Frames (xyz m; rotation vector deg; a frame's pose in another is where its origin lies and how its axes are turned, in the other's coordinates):
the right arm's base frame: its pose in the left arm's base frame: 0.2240 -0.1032 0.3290 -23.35 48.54 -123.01
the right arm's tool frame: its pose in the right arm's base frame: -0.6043 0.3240 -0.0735 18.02 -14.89 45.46
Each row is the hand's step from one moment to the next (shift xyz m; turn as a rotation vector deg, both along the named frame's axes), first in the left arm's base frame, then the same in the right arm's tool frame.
Working: the left arm's base frame: its pose in the right arm's tool frame: 0.1595 -0.7237 -0.2769 8.01 -23.22 80.80

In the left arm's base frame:
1: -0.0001 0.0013 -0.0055 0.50 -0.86 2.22
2: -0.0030 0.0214 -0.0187 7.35 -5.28 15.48
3: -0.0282 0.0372 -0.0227 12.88 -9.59 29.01
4: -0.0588 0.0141 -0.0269 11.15 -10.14 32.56
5: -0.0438 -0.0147 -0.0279 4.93 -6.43 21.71
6: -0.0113 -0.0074 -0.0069 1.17 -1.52 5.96
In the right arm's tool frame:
1: -0.0002 0.0019 -0.0053 0.47 -0.41 2.35
2: -0.0176 0.0070 -0.0214 2.96 0.82 17.67
3: -0.0349 -0.0125 -0.0363 5.15 0.75 32.75
4: -0.0148 -0.0434 -0.0478 4.82 -2.13 35.49
5: 0.0151 -0.0338 -0.0392 2.63 -3.69 22.73
6: 0.0074 -0.0094 -0.0093 0.46 -1.14 6.14

